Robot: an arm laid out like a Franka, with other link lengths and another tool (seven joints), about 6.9 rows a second.
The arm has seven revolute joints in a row. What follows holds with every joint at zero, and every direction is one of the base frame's. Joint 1 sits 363 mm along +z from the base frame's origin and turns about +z. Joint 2 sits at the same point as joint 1 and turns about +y. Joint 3 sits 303.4 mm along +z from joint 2 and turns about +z. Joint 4 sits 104 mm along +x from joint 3 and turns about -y. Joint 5 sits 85 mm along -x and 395.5 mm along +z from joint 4 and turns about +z. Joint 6 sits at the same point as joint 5 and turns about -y. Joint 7 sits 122.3 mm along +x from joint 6 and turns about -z. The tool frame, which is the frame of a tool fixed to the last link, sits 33 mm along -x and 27 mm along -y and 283.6 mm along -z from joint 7; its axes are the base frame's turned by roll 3.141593, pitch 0.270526 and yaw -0.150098 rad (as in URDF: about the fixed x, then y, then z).
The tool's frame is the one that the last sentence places.
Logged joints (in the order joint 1, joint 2, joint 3, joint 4, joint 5, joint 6, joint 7), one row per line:
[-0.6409 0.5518 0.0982 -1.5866 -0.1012 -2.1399 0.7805]
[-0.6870 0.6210 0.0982 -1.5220 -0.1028 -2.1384 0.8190]
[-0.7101 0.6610 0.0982 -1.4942 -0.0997 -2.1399 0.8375]
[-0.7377 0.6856 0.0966 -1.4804 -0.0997 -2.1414 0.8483]
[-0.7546 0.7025 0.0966 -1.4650 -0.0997 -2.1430 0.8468]
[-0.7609 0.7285 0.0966 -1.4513 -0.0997 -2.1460 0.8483]
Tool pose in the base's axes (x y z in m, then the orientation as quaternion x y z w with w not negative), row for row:
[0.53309 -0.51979 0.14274 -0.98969 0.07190 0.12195 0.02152]
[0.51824 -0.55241 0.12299 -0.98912 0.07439 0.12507 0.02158]
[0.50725 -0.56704 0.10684 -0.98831 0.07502 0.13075 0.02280]
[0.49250 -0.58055 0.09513 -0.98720 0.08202 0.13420 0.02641]
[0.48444 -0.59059 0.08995 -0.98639 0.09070 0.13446 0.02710]
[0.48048 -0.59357 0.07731 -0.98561 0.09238 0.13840 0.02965]
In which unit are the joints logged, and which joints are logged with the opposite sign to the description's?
The joints are logged in radians. Opposite sign: joint 3, joint 5, joint 6, joint 7.
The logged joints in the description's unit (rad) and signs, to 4 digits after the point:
[-0.6409 0.5518 -0.0982 -1.5866 0.1012 2.1399 -0.7805]
[-0.6870 0.6210 -0.0982 -1.5220 0.1028 2.1384 -0.8190]
[-0.7101 0.6610 -0.0982 -1.4942 0.0997 2.1399 -0.8375]
[-0.7377 0.6856 -0.0966 -1.4804 0.0997 2.1414 -0.8483]
[-0.7546 0.7025 -0.0966 -1.4650 0.0997 2.1430 -0.8468]
[-0.7609 0.7285 -0.0966 -1.4513 0.0997 2.1460 -0.8483]

